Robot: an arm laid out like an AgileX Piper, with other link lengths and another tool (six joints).
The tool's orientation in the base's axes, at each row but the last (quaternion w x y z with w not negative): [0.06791, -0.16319, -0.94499, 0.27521]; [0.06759, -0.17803, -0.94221, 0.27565]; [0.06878, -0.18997, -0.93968, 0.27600]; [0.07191, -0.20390, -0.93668, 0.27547]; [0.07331, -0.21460, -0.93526, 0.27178]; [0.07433, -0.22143, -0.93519, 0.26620]
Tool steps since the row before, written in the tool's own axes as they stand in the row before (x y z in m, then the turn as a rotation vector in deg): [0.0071, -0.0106, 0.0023, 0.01, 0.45, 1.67]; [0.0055, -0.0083, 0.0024, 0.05, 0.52, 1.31]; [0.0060, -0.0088, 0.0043, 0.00, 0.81, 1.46]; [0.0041, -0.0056, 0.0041, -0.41, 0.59, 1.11]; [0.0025, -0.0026, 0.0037, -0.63, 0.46, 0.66]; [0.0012, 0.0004, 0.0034, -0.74, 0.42, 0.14]
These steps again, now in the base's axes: [-0.0100, -0.0071, 0.0041, -0.25, -0.47, -1.65]; [-0.0081, -0.0057, 0.0027, -0.19, -0.22, -1.38]; [-0.0093, -0.0066, 0.0013, -0.08, -0.09, -1.67]; [-0.0066, -0.0046, -0.0003, 0.30, -0.26, -1.26]; [-0.0041, -0.0026, -0.0017, 0.56, -0.24, -0.82]; [-0.0018, -0.0007, -0.0031, 0.78, -0.08, -0.36]
